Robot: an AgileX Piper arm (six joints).
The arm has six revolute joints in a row. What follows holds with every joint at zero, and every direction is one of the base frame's.
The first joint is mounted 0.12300 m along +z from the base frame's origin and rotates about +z.
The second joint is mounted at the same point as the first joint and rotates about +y.
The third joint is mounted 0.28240 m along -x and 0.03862 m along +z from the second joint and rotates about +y.
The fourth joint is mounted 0.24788 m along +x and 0.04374 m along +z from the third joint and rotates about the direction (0.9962, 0, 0.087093).
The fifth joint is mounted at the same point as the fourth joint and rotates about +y.
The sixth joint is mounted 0.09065 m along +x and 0.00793 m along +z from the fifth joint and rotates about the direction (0.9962, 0, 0.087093).
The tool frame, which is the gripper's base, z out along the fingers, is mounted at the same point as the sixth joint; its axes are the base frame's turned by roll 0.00, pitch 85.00 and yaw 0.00 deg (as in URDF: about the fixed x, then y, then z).
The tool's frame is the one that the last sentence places.
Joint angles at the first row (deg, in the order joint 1, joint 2, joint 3, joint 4, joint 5, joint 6):
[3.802, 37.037, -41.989, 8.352, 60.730, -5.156]
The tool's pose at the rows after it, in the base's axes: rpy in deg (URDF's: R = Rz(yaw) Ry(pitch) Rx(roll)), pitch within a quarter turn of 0, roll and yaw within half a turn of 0; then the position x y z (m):
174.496, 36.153, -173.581, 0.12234, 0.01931, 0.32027
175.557, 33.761, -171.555, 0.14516, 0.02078, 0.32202
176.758, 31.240, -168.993, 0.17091, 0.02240, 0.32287
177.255, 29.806, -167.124, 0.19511, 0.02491, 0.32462
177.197, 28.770, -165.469, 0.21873, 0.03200, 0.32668
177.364, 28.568, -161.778, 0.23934, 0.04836, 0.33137
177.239, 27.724, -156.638, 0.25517, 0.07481, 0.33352
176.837, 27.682, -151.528, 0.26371, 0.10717, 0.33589
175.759, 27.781, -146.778, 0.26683, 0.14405, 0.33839
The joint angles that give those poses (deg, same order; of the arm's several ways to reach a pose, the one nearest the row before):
[3.800, 43.844, -44.583, 8.136, 60.071, -6.211]
[3.803, 49.776, -47.505, 8.134, 59.610, -8.022]
[3.804, 56.227, -51.082, 8.081, 59.418, -10.333]
[3.986, 61.898, -54.894, 8.309, 59.127, -12.052]
[5.381, 67.311, -59.104, 8.367, 58.997, -12.409]
[8.781, 72.136, -63.853, 8.288, 59.125, -12.623]
[13.912, 76.793, -68.430, 8.227, 59.898, -12.570]
[19.842, 80.581, -72.495, 8.227, 60.180, -11.808]
[26.111, 84.300, -76.761, 8.641, 60.611, -10.608]

